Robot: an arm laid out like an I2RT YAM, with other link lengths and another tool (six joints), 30 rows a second.
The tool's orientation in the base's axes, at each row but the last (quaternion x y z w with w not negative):
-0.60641, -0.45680, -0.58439, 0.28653
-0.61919, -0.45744, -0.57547, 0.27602
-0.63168, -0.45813, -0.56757, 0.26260
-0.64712, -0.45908, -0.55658, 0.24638
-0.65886, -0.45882, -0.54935, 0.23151
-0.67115, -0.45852, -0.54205, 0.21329
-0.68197, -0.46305, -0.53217, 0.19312
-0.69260, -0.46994, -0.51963, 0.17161
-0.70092, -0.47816, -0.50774, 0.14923
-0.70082, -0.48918, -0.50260, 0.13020
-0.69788, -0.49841, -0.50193, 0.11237
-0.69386, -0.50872, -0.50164, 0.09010
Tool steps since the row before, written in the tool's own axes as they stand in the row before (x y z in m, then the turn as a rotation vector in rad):
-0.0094, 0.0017, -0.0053, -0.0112, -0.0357, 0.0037
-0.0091, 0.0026, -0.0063, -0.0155, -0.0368, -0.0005
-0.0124, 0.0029, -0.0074, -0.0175, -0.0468, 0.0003
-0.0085, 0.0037, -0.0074, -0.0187, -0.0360, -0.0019
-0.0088, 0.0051, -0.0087, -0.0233, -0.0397, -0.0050
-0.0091, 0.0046, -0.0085, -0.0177, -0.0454, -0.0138
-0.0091, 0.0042, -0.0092, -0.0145, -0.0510, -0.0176
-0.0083, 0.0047, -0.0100, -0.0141, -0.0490, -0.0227
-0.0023, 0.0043, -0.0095, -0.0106, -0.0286, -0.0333
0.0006, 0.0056, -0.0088, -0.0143, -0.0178, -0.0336
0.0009, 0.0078, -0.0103, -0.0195, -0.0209, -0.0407
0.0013, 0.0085, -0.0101, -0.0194, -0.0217, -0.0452
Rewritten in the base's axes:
0.0001, -0.0074, -0.0080, -0.0290, 0.0157, -0.0181
0.0001, -0.0089, -0.0071, -0.0315, 0.0115, -0.0217
-0.0002, -0.0111, -0.0097, -0.0398, 0.0160, -0.0256
-0.0001, -0.0106, -0.0054, -0.0314, 0.0089, -0.0241
0.0001, -0.0125, -0.0047, -0.0361, 0.0065, -0.0283
-0.0006, -0.0124, -0.0047, -0.0456, 0.0046, -0.0215
-0.0016, -0.0129, -0.0040, -0.0524, 0.0058, -0.0185
-0.0018, -0.0135, -0.0021, -0.0536, 0.0013, -0.0156
-0.0019, -0.0099, 0.0034, -0.0427, -0.0144, -0.0023
-0.0005, -0.0083, 0.0063, -0.0342, -0.0219, -0.0019
0.0002, -0.0100, 0.0083, -0.0408, -0.0281, -0.0039
0.0006, -0.0096, 0.0092, -0.0442, -0.0305, -0.0019

